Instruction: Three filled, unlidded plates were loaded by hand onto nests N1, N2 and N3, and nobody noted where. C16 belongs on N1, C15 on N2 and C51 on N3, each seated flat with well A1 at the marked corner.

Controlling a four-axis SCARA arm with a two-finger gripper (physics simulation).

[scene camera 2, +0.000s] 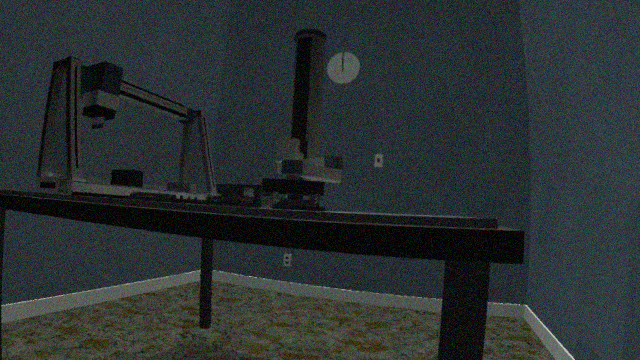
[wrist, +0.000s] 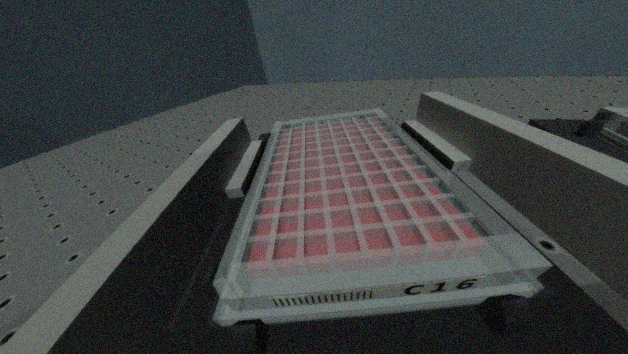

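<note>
Looking through the pictures, I see my gripper, along with a plate C16 and a nest N1. In the wrist view my gripper is visible too.
</note>
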